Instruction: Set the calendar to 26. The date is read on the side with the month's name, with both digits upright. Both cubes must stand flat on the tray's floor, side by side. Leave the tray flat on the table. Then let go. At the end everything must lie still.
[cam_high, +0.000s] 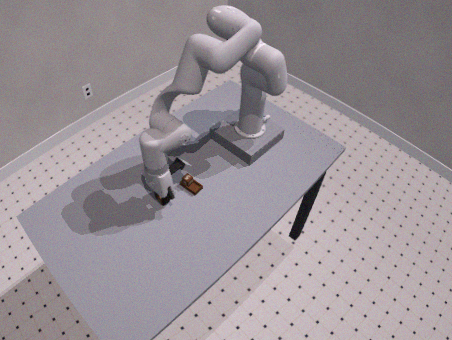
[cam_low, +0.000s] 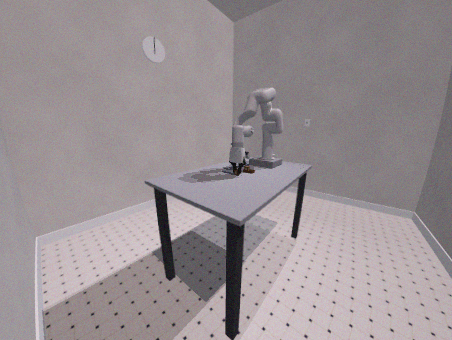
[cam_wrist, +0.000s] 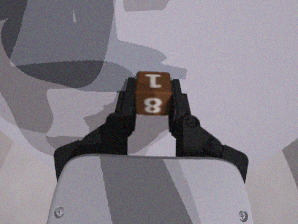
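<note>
Now: the brown cube 2 cm below my hand. The rest, counted from my hand: brown wooden tray (12 cm behind, 2 cm below, 1 cm to the left).
</note>
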